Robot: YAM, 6 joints.
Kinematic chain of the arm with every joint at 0, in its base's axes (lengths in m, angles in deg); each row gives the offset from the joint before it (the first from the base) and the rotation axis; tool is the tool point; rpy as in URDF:
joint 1: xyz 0 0 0.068 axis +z
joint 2: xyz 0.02 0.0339 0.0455 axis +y
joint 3: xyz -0.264 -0.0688 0 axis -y
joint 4: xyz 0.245 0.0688 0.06 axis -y
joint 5: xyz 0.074 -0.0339 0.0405 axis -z
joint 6: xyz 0.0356 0 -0.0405 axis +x
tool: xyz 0 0 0 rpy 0 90 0
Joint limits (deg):
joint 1: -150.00..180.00
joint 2: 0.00..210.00
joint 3: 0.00..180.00
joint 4: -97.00..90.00
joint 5: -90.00..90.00
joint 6: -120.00..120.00
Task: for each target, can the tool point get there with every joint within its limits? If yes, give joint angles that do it. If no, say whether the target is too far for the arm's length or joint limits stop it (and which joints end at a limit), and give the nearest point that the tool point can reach.
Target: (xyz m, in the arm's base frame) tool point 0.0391 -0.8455 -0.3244
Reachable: no: too far | nearest point 0.0265 -0.5724 -0.1795 | short by 0.309 m
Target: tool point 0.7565 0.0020 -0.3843
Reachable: no: too far | nearest point 0.5422 0.0014 -0.2300 | short by 0.264 m
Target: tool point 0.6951 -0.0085 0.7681
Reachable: no: too far | nearest point 0.4693 -0.0057 0.5491 | short by 0.315 m
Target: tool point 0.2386 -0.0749 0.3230
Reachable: yes | joints -10.94 69.16 61.35 -33.73 52.61 2.16
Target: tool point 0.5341 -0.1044 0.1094
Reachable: yes | joints -7.60 146.13 103.98 21.30 67.17 -40.29
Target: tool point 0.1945 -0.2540 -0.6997
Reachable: no: too far | nearest point 0.1741 -0.2273 -0.3784 | short by 0.323 m
